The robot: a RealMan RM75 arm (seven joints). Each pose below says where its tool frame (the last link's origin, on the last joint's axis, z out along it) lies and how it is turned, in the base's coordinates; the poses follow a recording.
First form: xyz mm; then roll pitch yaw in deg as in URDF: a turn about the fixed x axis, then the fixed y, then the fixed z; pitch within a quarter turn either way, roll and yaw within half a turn.
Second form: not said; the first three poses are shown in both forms.
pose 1, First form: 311 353 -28 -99.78 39.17 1.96
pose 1, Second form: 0.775 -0.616 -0.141 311; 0.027 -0.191 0.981 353; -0.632 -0.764 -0.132 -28; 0 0 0 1
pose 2, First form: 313 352 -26 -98.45 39.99 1.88
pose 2, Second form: 0.766 -0.631 -0.127 313; 0.025 -0.168 0.986 352; -0.643 -0.758 -0.113 -26; 0 0 0 1
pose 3, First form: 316 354 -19 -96.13 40.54 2.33
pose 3, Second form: 0.759 -0.641 -0.110 316; 0.031 -0.133 0.991 354; -0.650 -0.756 -0.081 -19; 0 0 0 1
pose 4, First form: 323 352 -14 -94.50 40.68 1.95
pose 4, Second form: 0.758 -0.647 -0.085 323; 0.026 -0.101 0.995 352; -0.652 -0.756 -0.060 -14; 0 0 0 1
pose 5, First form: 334 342 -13 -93.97 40.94 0.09
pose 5, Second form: 0.755 -0.654 -0.047 334; 0.001 -0.070 0.998 342; -0.655 -0.754 -0.052 -13; 0 0 0 1
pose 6, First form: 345 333 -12 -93.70 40.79 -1.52
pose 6, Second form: 0.757 -0.653 -0.016 345; -0.020 -0.047 0.999 333; -0.653 -0.756 -0.049 -12; 0 0 0 1
